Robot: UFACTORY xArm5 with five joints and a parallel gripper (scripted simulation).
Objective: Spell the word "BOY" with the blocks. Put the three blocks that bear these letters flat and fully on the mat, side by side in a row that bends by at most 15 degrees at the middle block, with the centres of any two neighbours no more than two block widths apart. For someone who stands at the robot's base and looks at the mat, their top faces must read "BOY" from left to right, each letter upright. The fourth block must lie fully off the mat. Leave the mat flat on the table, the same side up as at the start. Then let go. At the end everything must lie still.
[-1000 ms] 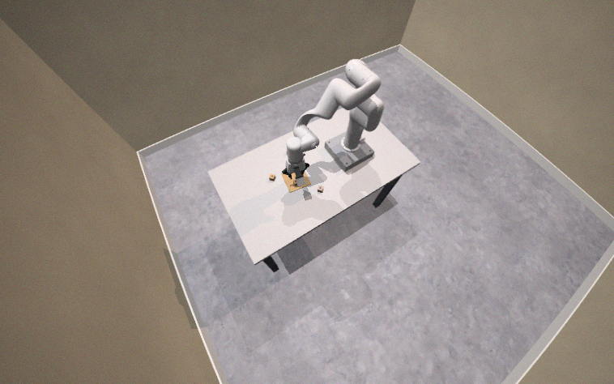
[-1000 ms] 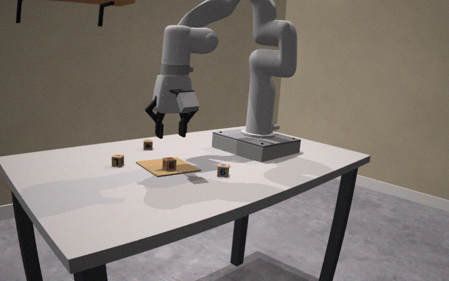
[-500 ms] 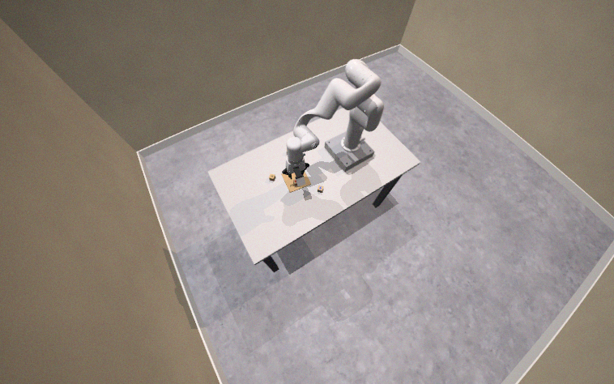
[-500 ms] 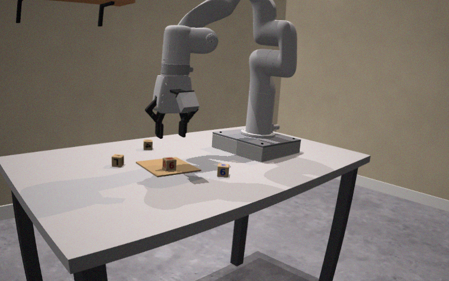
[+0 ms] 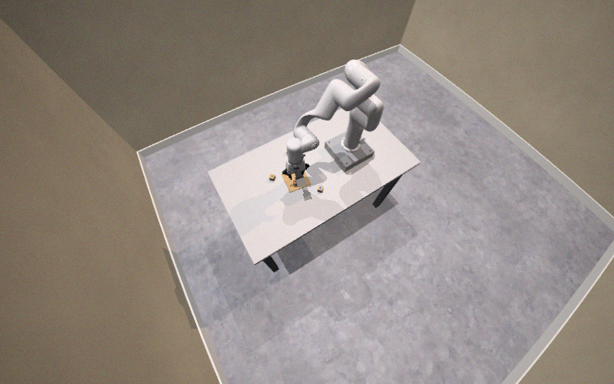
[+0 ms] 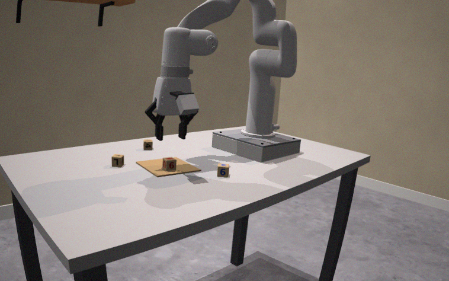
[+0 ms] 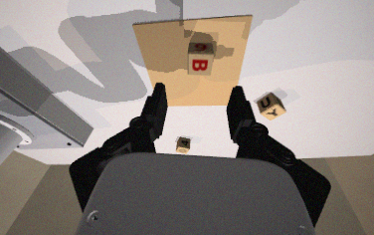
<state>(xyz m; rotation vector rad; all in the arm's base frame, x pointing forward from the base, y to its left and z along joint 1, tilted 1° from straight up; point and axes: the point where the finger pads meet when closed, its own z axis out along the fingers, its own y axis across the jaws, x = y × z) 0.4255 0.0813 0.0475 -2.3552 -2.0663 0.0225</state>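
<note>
Right now the tan mat is 1 cm behind my hand, 3 cm to the right of it and 10 cm below it. Also, from my hand: wooden block 6 cm behind, 23 cm to the right, 9 cm below.
</note>
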